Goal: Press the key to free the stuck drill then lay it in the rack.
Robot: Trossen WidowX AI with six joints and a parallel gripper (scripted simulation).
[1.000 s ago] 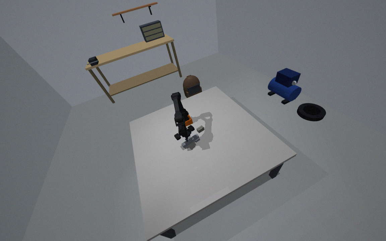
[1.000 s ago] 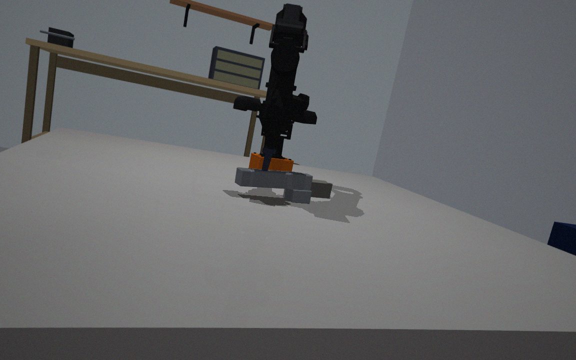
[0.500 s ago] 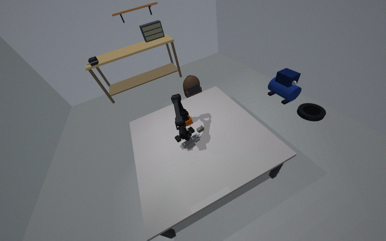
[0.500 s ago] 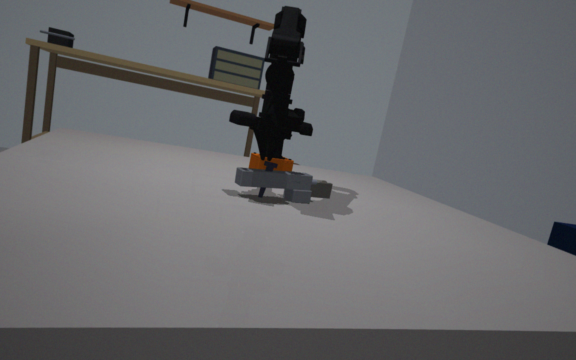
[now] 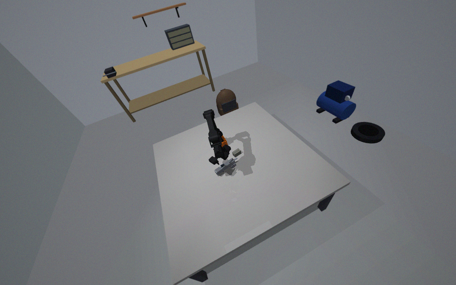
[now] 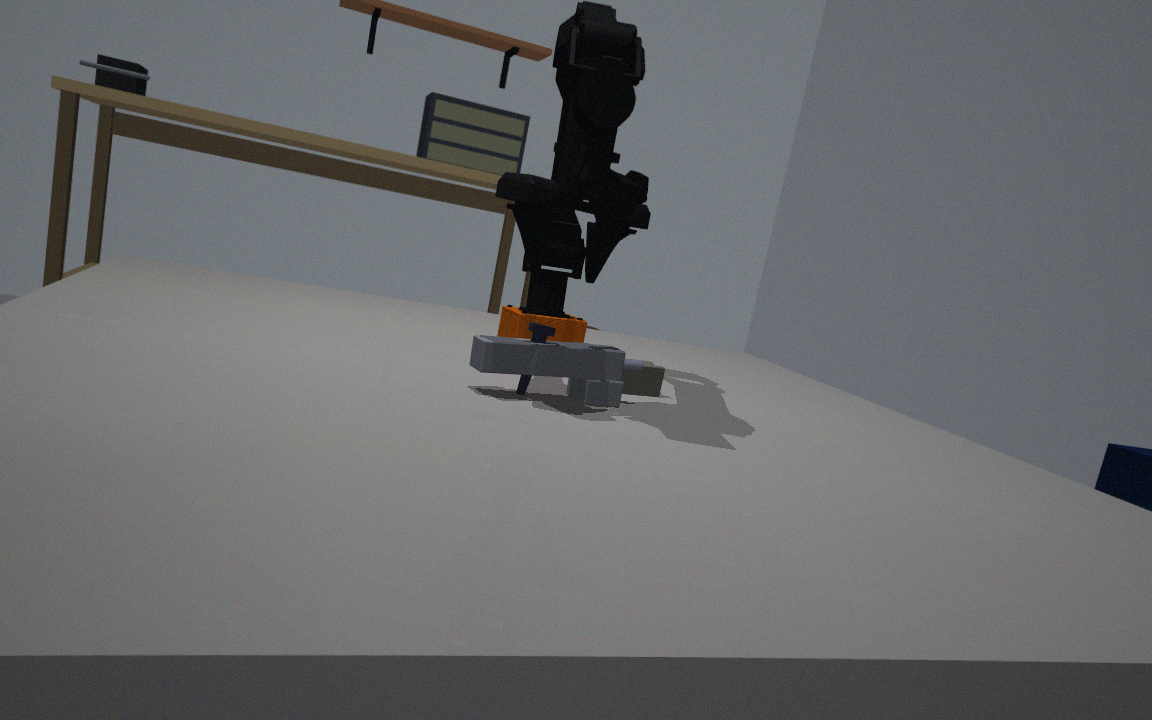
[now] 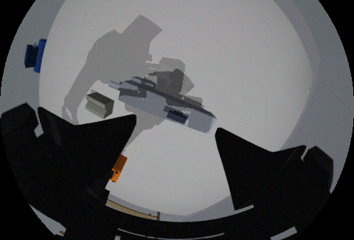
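Now: the drill 9 cm below my gripper tip, 7 cm to the left of it and 3 cm behind it. The rest, counted from my gripper tip: dark key: 9 cm below, 1 cm to the right, 1 cm behind; then grey-olive block: 16 cm to the left, 12 cm below, 12 cm behind; then grey drill fixture: 10 cm below, 2 cm behind, 1 cm to the left.
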